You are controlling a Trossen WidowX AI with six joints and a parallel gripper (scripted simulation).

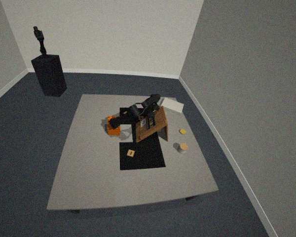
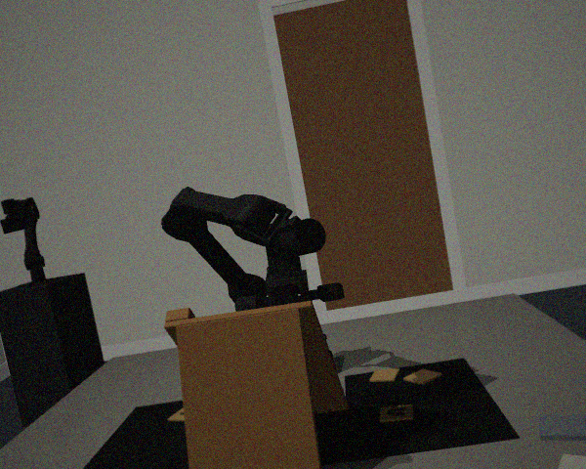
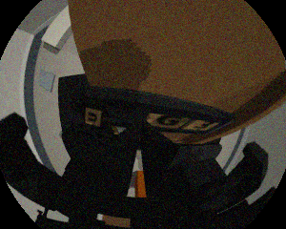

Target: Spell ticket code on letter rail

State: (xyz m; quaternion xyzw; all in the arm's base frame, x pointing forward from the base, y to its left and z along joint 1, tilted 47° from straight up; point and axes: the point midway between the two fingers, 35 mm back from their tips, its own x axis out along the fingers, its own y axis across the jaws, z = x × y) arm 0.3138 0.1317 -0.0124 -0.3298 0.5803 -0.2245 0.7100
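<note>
My gripper tip is 8 cm above the white ticket and 5 cm past it. From my gripper tip the other things lie so: yellow disc: 40 cm ahead, 16 cm below, 1 cm to the right; black mat: 17 cm below, 12 cm behind, 7 cm to the right; grey-blue card: 45 cm to the left, 17 cm below, 4 cm ahead.
</note>
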